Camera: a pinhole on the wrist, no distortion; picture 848 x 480 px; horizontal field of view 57.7 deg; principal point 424.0 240.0 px. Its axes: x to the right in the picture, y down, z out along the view. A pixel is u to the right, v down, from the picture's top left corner.
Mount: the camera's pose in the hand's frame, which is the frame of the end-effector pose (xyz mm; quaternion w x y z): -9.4 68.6 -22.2 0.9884 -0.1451 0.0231 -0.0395
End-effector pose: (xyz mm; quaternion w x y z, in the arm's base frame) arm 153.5 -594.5 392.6 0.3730 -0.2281 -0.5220 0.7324
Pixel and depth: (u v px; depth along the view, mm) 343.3 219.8 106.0
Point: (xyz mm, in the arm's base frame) 74.4 -670.9 329.3
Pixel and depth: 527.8 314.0 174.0
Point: -3.1 -680.6 319.1
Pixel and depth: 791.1 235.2 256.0
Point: -123.2 -648.2 355.3
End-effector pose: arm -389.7 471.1 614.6 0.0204 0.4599 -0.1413 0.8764
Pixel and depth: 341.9 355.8 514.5
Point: -61.7 72.2 765.2
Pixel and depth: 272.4 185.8 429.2
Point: -56.5 208.9 732.9
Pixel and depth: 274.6 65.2 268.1
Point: -172.8 320.7 689.1
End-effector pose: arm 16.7 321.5 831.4 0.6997 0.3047 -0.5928 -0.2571
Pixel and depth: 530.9 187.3 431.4
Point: -363.1 328.7 1040.4
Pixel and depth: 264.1 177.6 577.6
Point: -540.5 461.9 971.0
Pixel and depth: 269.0 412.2 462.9
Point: -383.6 532.5 1054.0
